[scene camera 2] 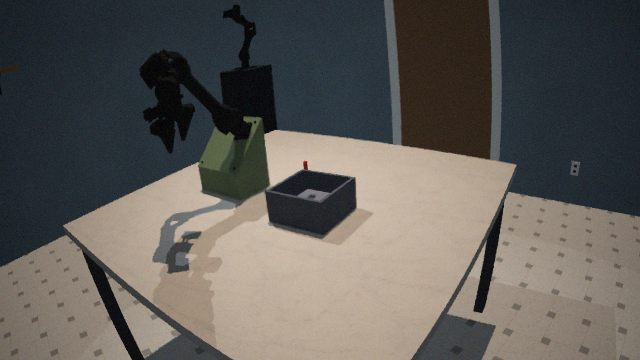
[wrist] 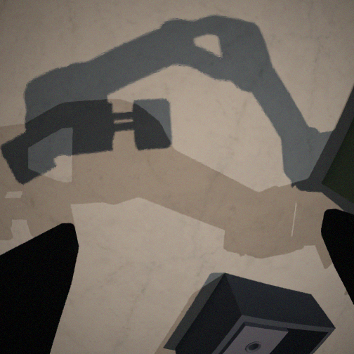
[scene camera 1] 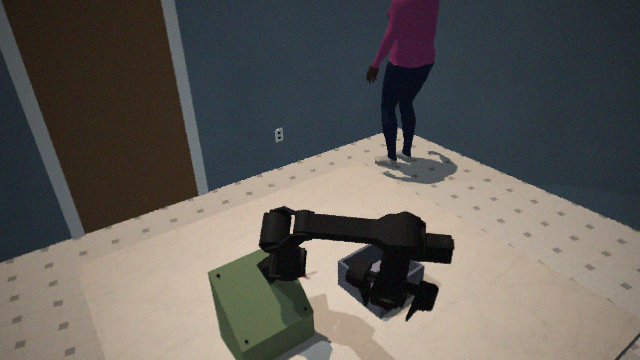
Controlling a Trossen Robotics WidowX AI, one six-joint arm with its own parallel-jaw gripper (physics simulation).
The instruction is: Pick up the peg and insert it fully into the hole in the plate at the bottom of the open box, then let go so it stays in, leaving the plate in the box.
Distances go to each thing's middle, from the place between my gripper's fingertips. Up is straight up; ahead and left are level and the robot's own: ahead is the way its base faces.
Now: hand 28 cm short of the dark box (scene camera 2: 284, 207), 24 cm to the right of it and 22 cm above it.
